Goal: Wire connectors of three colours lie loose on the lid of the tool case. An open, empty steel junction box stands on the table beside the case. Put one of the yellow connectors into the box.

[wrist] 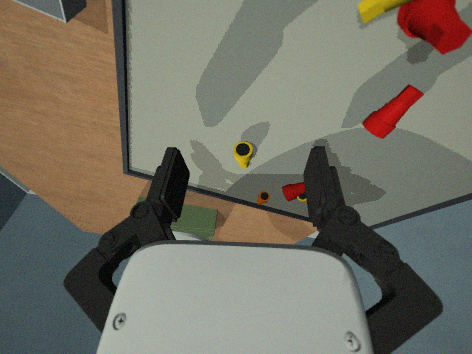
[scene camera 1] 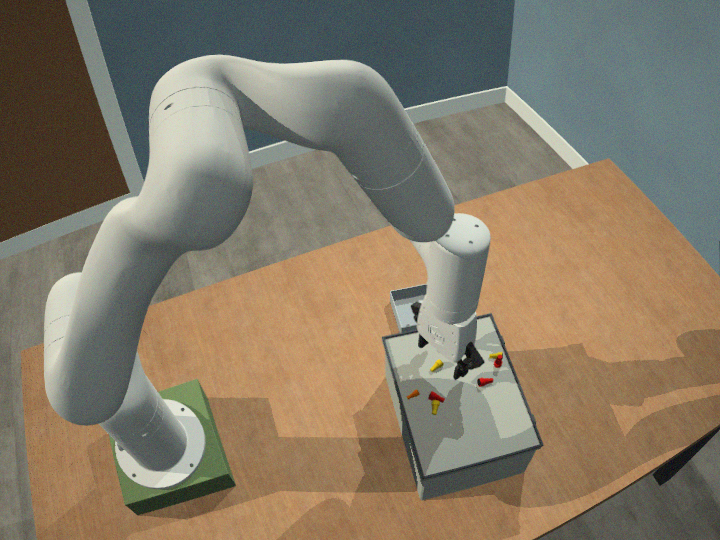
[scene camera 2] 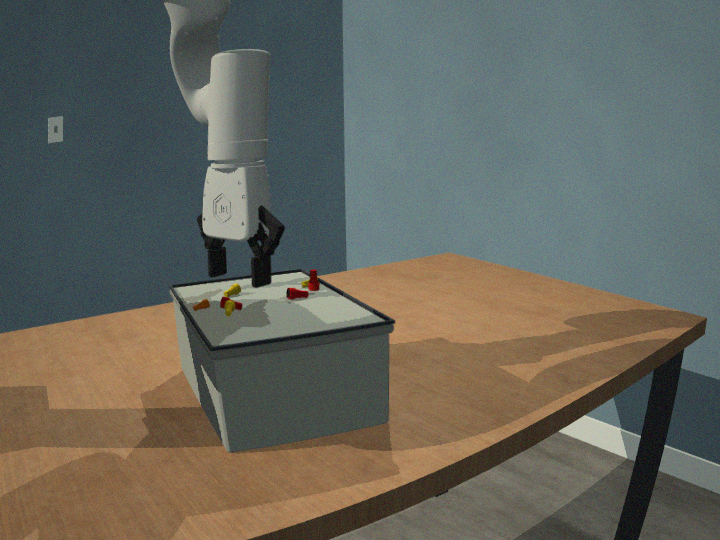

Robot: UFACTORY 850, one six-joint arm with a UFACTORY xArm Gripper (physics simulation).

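Note:
My gripper point(scene camera 1: 440, 356) point(scene camera 2: 239, 277) point(wrist: 244, 160) is open and empty, pointing down above the lid point(scene camera 1: 511, 421) point(scene camera 2: 343, 308) point(wrist: 165, 75) of the tool case. One yellow connector point(scene camera 1: 436, 366) point(scene camera 2: 232, 290) point(wrist: 243, 159) lies on its side, apart from the others; in the wrist view it appears between the fingertips. A second yellow connector point(scene camera 1: 435, 408) point(scene camera 2: 229, 308) lies against a red one point(scene camera 1: 436, 397) point(wrist: 293, 191). A third point(scene camera 1: 495, 355) point(wrist: 382, 6) lies by an upright red one point(scene camera 1: 498, 360) point(scene camera 2: 314, 281). The steel box point(scene camera 1: 408, 292) point(wrist: 75, 7) is partly hidden by the arm in scene camera 1.
Another red connector point(scene camera 1: 485, 381) point(scene camera 2: 297, 293) point(wrist: 392, 112) lies on the lid on its side. An orange connector point(scene camera 1: 412, 394) point(scene camera 2: 201, 304) point(wrist: 263, 196) lies near the lid's edge on the robot-base side. The green base block point(scene camera 1: 212, 441) point(wrist: 195, 220) stands on the wooden table point(scene camera 1: 314, 360) point(scene camera 2: 465, 302).

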